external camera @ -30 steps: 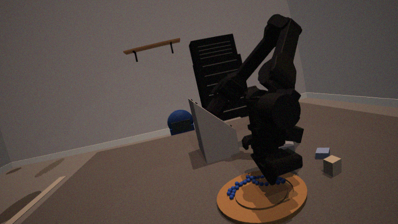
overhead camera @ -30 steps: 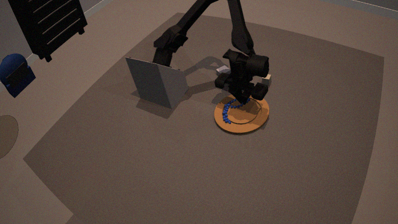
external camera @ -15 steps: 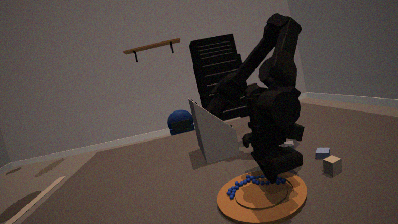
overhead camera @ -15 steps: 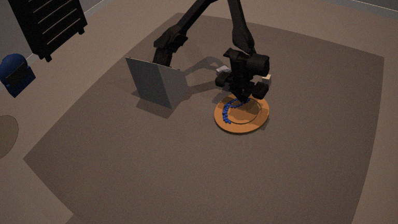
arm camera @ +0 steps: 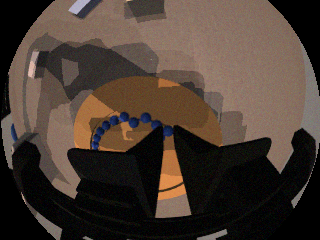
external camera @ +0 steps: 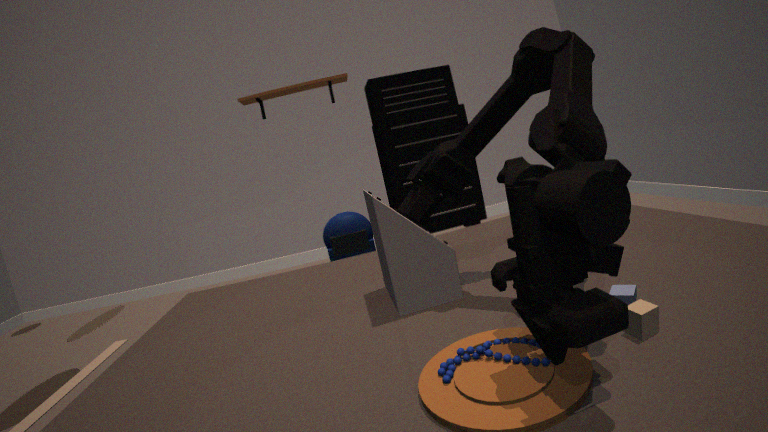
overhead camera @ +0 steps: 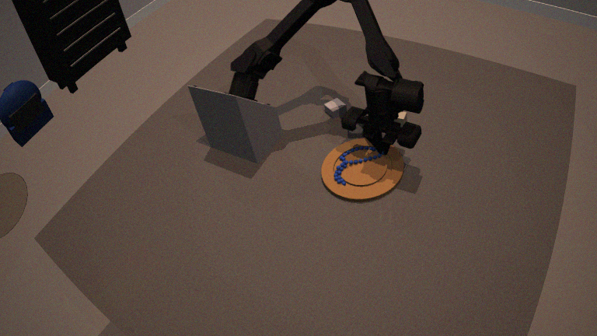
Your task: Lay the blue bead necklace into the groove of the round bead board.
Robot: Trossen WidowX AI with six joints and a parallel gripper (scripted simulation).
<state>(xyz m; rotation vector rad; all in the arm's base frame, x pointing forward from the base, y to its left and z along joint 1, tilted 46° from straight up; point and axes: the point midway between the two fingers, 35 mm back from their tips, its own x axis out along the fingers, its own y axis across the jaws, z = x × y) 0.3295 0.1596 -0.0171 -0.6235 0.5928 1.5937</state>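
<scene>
Right now the tan cube is 130 mm to the left of my gripper tip and 20 mm behind it. From my gripper tip the other things lie so: white block: 210 mm behind, 100 mm to the left, 10 mm below; pale blue block: 170 mm to the left, 110 mm behind, 10 mm below.
</scene>
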